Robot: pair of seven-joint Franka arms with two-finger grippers.
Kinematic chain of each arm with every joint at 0, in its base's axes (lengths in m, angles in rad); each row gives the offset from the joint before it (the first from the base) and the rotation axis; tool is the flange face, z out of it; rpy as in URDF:
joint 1: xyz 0 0 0.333 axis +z
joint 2: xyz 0 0 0 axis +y
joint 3: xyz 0 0 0.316 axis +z
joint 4: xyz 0.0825 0 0 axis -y
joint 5: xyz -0.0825 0 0.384 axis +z
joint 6: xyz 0 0 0 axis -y
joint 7: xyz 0.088 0 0 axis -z
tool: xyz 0 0 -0.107 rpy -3.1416 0 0
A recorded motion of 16 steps. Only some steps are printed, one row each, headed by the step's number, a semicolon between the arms.
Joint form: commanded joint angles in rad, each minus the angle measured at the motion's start. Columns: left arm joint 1, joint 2, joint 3, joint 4, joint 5, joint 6, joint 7; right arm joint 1, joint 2, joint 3, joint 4, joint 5, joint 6, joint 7.
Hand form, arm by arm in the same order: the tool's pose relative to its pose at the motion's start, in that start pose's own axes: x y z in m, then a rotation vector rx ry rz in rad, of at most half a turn. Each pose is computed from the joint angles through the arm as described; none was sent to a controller.
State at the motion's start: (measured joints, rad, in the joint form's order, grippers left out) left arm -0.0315 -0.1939 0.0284 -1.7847 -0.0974 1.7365 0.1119; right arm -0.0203 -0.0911 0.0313 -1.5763 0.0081 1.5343 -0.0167
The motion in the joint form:
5: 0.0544 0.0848 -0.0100 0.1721 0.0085 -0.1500 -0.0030; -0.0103 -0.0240 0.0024 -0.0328 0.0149 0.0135 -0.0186
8: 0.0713 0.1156 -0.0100 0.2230 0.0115 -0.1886 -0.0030; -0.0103 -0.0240 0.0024 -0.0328 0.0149 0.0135 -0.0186
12: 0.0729 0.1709 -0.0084 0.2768 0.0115 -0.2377 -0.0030; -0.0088 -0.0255 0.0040 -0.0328 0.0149 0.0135 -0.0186
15: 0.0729 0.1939 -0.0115 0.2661 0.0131 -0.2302 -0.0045; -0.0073 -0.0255 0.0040 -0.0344 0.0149 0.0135 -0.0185
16: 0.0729 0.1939 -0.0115 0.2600 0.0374 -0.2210 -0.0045; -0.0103 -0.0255 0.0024 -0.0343 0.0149 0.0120 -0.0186
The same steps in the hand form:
5: 0.0148 -0.0210 -0.0241 0.0097 -0.0601 -0.0381; -0.0064 0.0021 0.0014 0.0133 0.0051 -0.0110
8: 0.0200 -0.0302 -0.0283 0.0127 -0.0776 -0.0531; -0.0064 0.0021 0.0014 0.0133 0.0051 -0.0110
12: 0.0308 -0.0342 -0.0179 0.0072 -0.1276 -0.0569; -0.0068 0.0004 0.0006 0.0132 0.0066 -0.0141
15: 0.0364 -0.0354 0.0000 0.0055 -0.1539 -0.0585; -0.0068 -0.0004 0.0013 0.0133 0.0050 -0.0155
16: 0.0365 -0.0385 0.0020 0.0300 -0.1541 -0.0585; -0.0070 0.0020 0.0014 0.0133 0.0036 -0.0110

